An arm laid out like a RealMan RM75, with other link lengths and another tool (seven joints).
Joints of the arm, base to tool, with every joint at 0 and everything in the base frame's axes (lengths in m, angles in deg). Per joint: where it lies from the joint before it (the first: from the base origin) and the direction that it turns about. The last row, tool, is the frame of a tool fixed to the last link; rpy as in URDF.
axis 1: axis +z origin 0 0 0.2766
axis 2: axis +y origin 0 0 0
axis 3: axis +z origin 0 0 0.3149
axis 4: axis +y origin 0 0 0
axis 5: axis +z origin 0 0 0.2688
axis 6: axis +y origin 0 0 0
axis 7: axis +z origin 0 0 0.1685
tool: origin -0.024 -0.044 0.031 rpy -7.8 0 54.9
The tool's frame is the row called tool.
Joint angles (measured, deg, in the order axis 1, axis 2, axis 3, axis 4, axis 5, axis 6, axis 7), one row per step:
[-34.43, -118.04, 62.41, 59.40, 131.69, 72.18, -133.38]
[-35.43, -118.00, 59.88, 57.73, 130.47, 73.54, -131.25]
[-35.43, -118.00, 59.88, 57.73, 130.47, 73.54, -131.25]
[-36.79, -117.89, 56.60, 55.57, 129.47, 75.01, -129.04]
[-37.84, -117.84, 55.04, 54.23, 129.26, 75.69, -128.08]
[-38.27, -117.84, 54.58, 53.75, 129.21, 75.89, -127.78]
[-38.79, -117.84, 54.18, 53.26, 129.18, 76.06, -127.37]
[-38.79, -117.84, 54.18, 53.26, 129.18, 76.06, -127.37]
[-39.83, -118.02, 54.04, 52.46, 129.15, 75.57, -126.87]
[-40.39, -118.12, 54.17, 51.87, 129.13, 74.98, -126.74]
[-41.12, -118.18, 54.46, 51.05, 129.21, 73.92, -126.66]
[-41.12, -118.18, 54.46, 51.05, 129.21, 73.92, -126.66]
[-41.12, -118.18, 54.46, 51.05, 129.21, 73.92, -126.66]
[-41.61, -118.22, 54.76, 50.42, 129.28, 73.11, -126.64]
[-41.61, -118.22, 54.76, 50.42, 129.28, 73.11, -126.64]
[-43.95, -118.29, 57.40, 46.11, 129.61, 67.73, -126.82]
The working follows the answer.
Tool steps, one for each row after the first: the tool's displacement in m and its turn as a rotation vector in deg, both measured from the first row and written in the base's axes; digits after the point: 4 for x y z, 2 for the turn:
[0.0020, 0.0018, 0.0001, -0.56, -2.02, -0.56]
[0.0020, 0.0018, 0.0001, -0.56, -2.02, -0.56]
[0.0040, 0.0047, 0.0012, -0.93, -4.37, -0.94]
[0.0069, 0.0072, 0.0003, -1.32, -5.39, -1.23]
[0.0086, 0.0083, -0.0005, -1.51, -5.72, -1.39]
[0.0112, 0.0099, -0.0015, -1.73, -5.94, -1.76]
[0.0112, 0.0099, -0.0015, -1.73, -5.94, -1.76]
[0.0181, 0.0147, -0.0054, -1.83, -6.08, -2.59]
[0.0213, 0.0174, -0.0085, -1.80, -6.08, -2.86]
[0.0246, 0.0216, -0.0118, -1.57, -5.83, -3.13]
[0.0246, 0.0216, -0.0118, -1.57, -5.83, -3.13]
[0.0246, 0.0216, -0.0118, -1.57, -5.83, -3.13]
[0.0265, 0.0243, -0.0146, -1.45, -5.59, -3.26]
[0.0265, 0.0243, -0.0146, -1.45, -5.59, -3.26]
[0.0303, 0.0358, -0.0330, -0.87, -3.59, -3.19]

Tool pose at each row, in the base's axes (x y z in m, rotation vector in deg; rounded; the steps above come from the unrounded poses):
[-0.3225, 0.5128, -0.0133, -163.73, 8.42, 10.89]
[-0.3205, 0.5146, -0.0132, -164.31, 8.89, 7.86]
[-0.3205, 0.5146, -0.0132, -164.31, 8.89, 7.86]
[-0.3185, 0.5175, -0.0121, -164.66, 9.02, 4.40]
[-0.3156, 0.5200, -0.0130, -165.00, 9.27, 2.85]
[-0.3139, 0.5211, -0.0138, -165.16, 9.46, 2.34]
[-0.3113, 0.5227, -0.0148, -165.32, 9.98, 1.92]
[-0.3113, 0.5227, -0.0148, -165.32, 9.98, 1.92]
[-0.3045, 0.5275, -0.0187, -165.29, 11.15, 1.55]
[-0.3013, 0.5302, -0.0218, -165.22, 11.54, 1.51]
[-0.2979, 0.5344, -0.0251, -164.96, 11.94, 1.83]
[-0.2979, 0.5344, -0.0251, -164.96, 11.94, 1.83]
[-0.2979, 0.5344, -0.0251, -164.96, 11.94, 1.83]
[-0.2960, 0.5371, -0.0279, -164.82, 12.15, 2.15]
[-0.2960, 0.5371, -0.0279, -164.82, 12.15, 2.15]
[-0.2922, 0.5486, -0.0463, -164.26, 12.38, 5.07]

